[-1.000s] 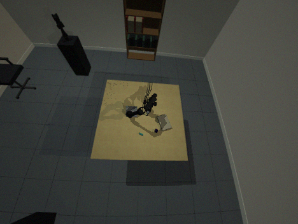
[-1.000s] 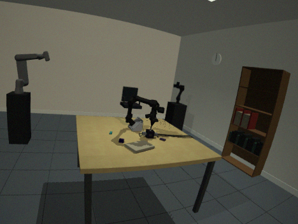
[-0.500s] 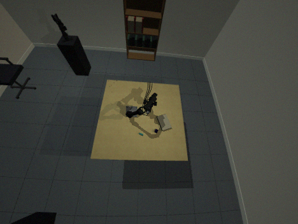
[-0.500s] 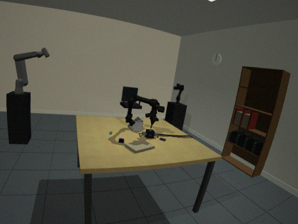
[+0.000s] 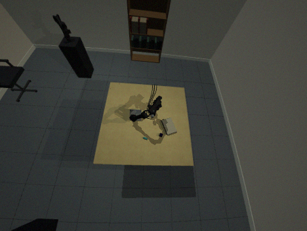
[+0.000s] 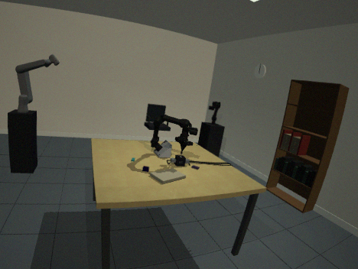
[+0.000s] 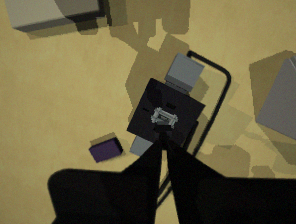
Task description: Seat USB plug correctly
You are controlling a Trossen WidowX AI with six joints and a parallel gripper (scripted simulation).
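The USB plug is 20 mm below my gripper tip. Round my gripper tip: cyan piece (110 mm behind, 400 mm to the right, 130 mm below); flat slab (240 mm ahead, 210 mm to the right, 120 mm below); blue block (110 mm ahead, 350 mm to the right, 120 mm below).
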